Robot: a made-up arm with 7 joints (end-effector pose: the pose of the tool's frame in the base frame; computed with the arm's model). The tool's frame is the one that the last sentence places.
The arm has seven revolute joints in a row. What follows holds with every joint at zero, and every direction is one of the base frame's.
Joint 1 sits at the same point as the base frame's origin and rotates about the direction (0.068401, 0.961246, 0.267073).
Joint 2 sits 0.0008 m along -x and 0.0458 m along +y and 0.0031 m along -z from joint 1 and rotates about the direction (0.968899, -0.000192, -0.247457).
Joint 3 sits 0.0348 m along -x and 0.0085 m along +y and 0.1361 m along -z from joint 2 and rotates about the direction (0.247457, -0.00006, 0.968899).
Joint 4 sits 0.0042 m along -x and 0.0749 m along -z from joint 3 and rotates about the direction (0.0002, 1, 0.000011).
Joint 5 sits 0.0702 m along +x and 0.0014 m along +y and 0.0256 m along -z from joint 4 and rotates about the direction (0.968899, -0.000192, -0.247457).
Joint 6 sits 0.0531 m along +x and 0.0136 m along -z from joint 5 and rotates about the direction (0.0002, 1, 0.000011).
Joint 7 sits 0.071 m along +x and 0.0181 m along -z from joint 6 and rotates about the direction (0.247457, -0.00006, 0.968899).
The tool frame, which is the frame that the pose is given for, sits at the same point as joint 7; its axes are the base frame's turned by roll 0, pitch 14.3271 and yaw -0.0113 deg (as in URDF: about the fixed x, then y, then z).
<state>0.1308 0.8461 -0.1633 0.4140 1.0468 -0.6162 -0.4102</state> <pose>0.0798 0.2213 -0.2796 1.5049 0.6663 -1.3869</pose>
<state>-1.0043 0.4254 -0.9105 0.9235 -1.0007 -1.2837 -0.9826</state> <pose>0.3255 0.0521 -0.1462 0.2623 -0.8213 -1.2425</pose>
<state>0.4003 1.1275 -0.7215 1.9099 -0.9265 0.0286 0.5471</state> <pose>-0.1573 0.4196 -0.0587 1.8504 1.6451 1.4692</pose>
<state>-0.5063 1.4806 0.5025 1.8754 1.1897 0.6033 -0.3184</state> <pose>-0.0070 0.4385 -0.0430 0.7688 2.2172 1.0454</pose>
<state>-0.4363 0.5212 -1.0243 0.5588 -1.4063 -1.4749 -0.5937</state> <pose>0.1910 0.1056 -0.2556 -0.3518 -0.5955 -0.5060</pose>
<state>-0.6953 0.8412 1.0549 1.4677 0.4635 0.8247 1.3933</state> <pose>0.1417 0.3267 -0.2521 0.8916 1.5532 1.9829</pose>
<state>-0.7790 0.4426 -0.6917 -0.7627 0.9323 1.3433 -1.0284</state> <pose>0.2227 0.0256 -0.0617 0.9631 0.2495 -0.6533</pose>
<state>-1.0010 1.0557 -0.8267 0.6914 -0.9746 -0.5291 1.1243</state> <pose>0.3318 0.2103 -0.0793 0.1746 -0.4301 1.0049</pose>
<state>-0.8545 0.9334 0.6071 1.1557 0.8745 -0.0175 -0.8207</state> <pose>0.2543 0.3611 -0.1085 0.7176 0.8910 -0.0368</pose>
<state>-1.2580 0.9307 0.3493 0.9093 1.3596 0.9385 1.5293</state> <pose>0.2708 0.3292 0.0278 -1.7885 0.2679 -2.4321</pose>
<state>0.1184 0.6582 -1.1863 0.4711 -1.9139 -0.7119 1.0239</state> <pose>-0.0244 0.1407 -0.3495 -0.1159 1.2238 1.3961</pose>
